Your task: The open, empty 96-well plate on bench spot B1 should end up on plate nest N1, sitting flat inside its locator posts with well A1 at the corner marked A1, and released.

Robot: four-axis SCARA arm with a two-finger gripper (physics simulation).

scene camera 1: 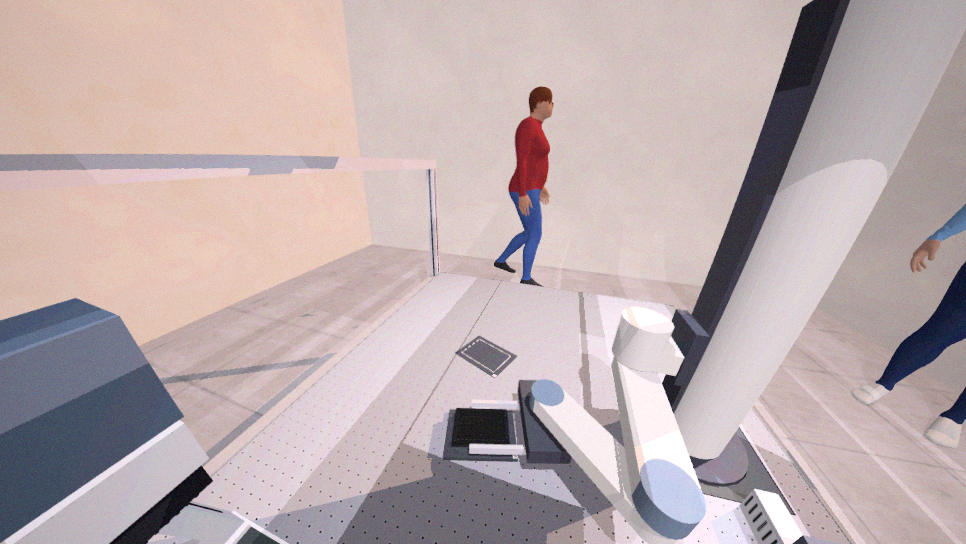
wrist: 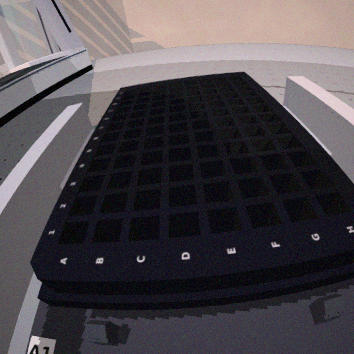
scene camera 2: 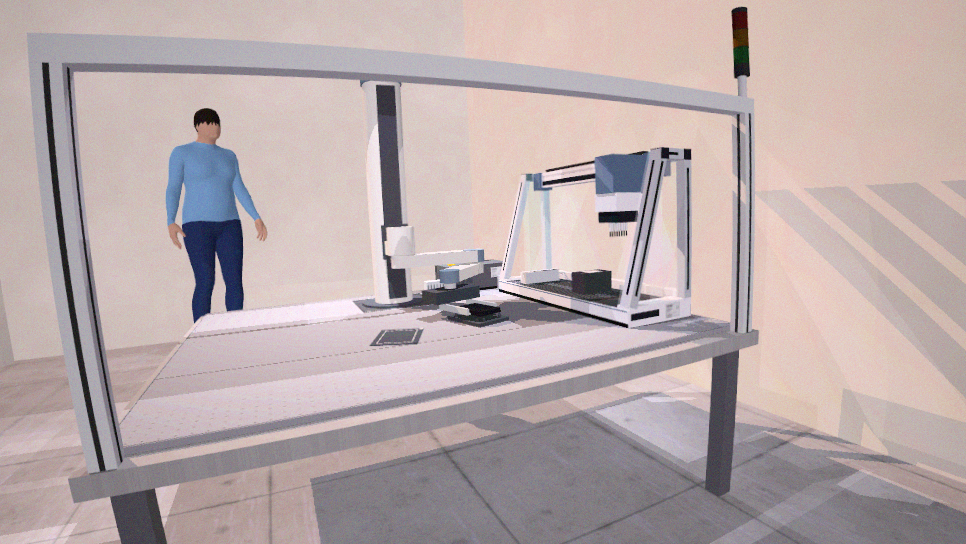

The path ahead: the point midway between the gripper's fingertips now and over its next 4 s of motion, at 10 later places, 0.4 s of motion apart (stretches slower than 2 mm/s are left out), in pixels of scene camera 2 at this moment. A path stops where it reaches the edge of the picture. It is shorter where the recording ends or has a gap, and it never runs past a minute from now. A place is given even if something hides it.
My gripper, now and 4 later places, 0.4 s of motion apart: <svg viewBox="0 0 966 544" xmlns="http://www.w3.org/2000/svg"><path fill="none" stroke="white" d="M482 309L482 311L482 313L482 300L482 293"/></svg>
